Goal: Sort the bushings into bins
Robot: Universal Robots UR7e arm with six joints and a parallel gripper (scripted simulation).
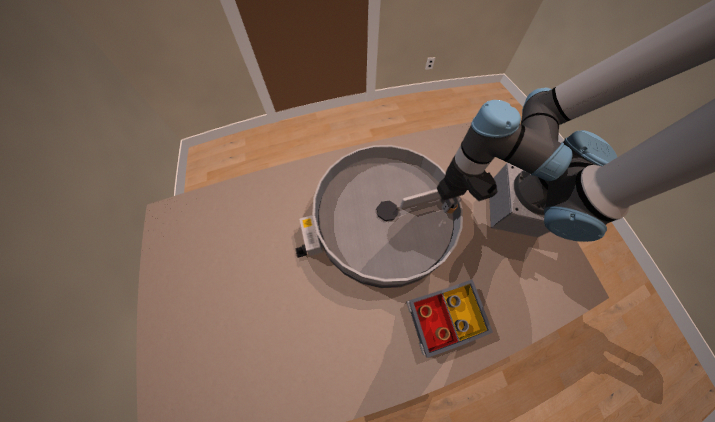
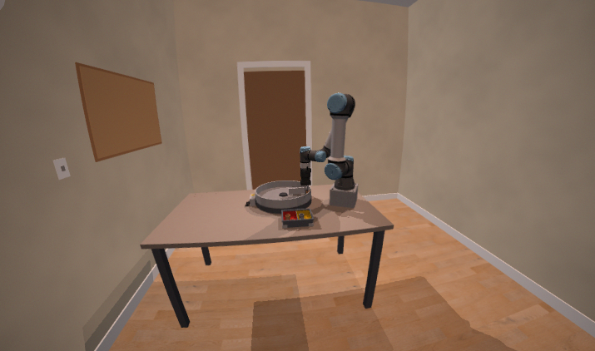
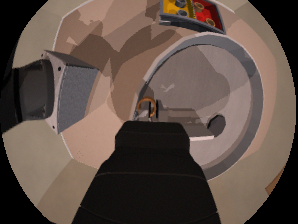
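Right now my hand is 100 mm short of the red bin, 280 mm to the right of it and 60 mm above it. Round my hand: turntable 170 mm ahead, 50 mm to the right, 30 mm below.
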